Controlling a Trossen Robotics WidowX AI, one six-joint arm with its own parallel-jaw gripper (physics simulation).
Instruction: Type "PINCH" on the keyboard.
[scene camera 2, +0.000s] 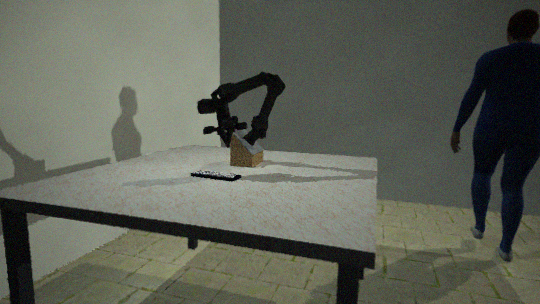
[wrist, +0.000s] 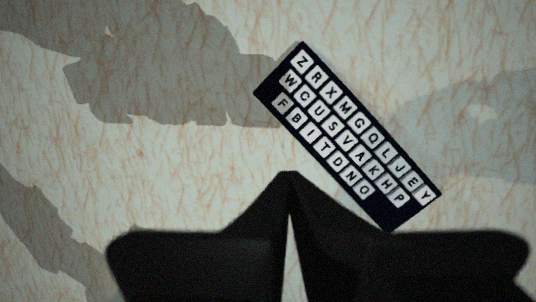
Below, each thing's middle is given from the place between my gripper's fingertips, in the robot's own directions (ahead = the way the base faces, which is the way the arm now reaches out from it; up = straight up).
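Scene:
As for the black keyboard (wrist: 388, 217), my gripper is 3 cm short of it and 5 cm to the left of it, and it's 12 cm above it.

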